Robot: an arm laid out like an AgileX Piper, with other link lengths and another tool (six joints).
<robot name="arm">
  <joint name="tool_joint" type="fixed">
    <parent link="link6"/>
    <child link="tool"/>
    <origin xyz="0.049 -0.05 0.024" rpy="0 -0.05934 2.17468"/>
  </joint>
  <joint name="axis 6" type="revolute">
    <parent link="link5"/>
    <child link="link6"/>
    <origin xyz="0 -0.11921 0" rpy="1.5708 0 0"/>
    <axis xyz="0 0 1"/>
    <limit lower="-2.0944" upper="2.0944"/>
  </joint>
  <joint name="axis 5" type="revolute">
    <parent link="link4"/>
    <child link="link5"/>
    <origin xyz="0 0 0" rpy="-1.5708 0 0"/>
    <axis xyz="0 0 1"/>
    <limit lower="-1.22" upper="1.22"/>
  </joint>
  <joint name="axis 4" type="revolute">
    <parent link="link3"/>
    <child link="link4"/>
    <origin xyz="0.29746 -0.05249 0" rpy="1.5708 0 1.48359"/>
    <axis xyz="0 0 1"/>
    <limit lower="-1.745" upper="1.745"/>
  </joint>
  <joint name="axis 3" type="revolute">
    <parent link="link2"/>
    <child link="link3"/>
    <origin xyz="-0.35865 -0.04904 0" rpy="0 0 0"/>
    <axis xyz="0 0 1"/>
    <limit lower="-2.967" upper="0"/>
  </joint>
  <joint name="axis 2" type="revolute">
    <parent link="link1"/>
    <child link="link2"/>
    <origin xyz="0 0 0" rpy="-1.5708 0 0"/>
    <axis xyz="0 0 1"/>
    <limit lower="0" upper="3.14"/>
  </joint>
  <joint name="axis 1" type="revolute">
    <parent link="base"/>
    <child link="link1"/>
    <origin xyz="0 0 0.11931" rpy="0 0 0"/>
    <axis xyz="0 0 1"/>
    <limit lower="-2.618" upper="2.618"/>
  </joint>
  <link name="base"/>
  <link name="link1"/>
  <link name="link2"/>
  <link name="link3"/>
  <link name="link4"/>
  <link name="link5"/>
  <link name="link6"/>
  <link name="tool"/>
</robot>
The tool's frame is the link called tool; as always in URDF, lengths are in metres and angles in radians.
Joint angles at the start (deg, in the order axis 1, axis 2, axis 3, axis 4, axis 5, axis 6):
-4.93 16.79 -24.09 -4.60 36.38 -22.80
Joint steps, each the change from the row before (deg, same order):
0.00 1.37 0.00 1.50 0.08 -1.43
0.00 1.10 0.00 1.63 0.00 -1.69
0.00 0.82 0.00 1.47 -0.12 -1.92
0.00 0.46 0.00 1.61 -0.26 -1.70
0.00 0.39 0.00 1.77 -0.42 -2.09
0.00 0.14 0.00 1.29 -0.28 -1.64
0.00 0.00 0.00 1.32 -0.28 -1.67
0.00 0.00 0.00 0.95 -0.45 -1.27
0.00 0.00 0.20 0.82 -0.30 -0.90
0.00 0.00 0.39 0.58 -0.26 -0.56
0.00 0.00 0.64 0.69 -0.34 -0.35
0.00 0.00 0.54 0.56 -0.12 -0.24
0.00 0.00 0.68 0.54 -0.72 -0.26
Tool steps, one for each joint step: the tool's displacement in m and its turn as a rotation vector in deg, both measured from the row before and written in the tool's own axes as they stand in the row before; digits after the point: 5 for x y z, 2 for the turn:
0.00259 -0.00058 0.00515 1.59 0.67 -0.37
0.00267 -0.00013 0.00443 1.22 0.81 -0.48
0.00230 0.00075 0.00353 0.77 0.78 -0.79
0.00251 0.00080 0.00252 0.27 0.92 -0.41
0.00266 0.00157 0.00244 0.00 1.02 -0.65
0.00185 0.00130 0.00130 -0.15 0.75 -0.58
0.00185 0.00139 0.00085 -0.31 0.76 -0.57
0.00129 0.00174 0.00065 -0.49 0.54 -0.46
0.00102 -0.00026 0.00116 -0.13 0.44 -0.20
0.00059 -0.00181 0.00158 0.11 0.29 -0.06
0.00066 -0.00364 0.00238 0.29 0.32 0.26
0.00052 -0.00354 0.00195 0.41 0.26 0.25
0.00027 -0.00295 0.00243 -0.05 0.20 0.26

